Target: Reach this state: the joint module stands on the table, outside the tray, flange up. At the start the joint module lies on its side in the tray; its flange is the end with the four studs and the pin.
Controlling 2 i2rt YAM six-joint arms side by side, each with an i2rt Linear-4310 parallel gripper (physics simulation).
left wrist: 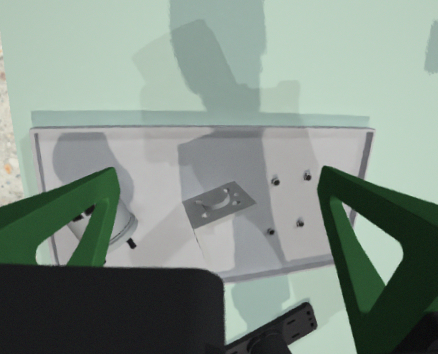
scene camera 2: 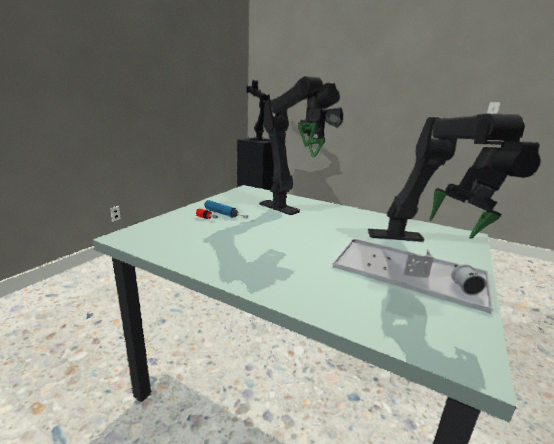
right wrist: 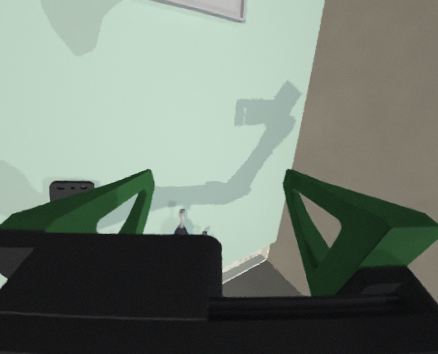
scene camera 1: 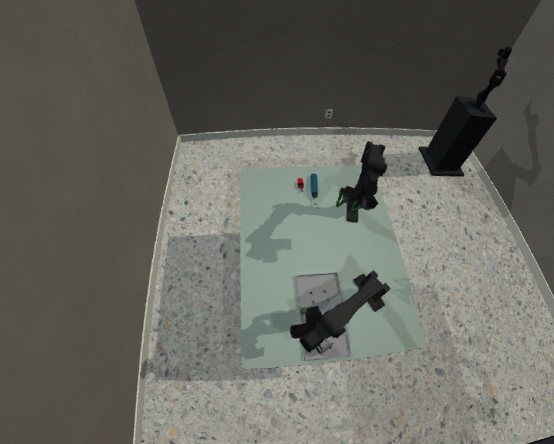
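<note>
The grey joint module lies on its side in the tray, near the tray's right end in scene camera 2. Its dark round end faces the viewer there; I cannot make out the flange's studs clearly. My left gripper is open and empty, above the tray. In the left wrist view its left finger covers part of the module. My right gripper is open and empty, high above the table, far from the tray.
A grey bracket stands in the tray beside several small bolts. A blue screwdriver and a short red screwdriver lie at the table's far end. A black pedestal stands off the table.
</note>
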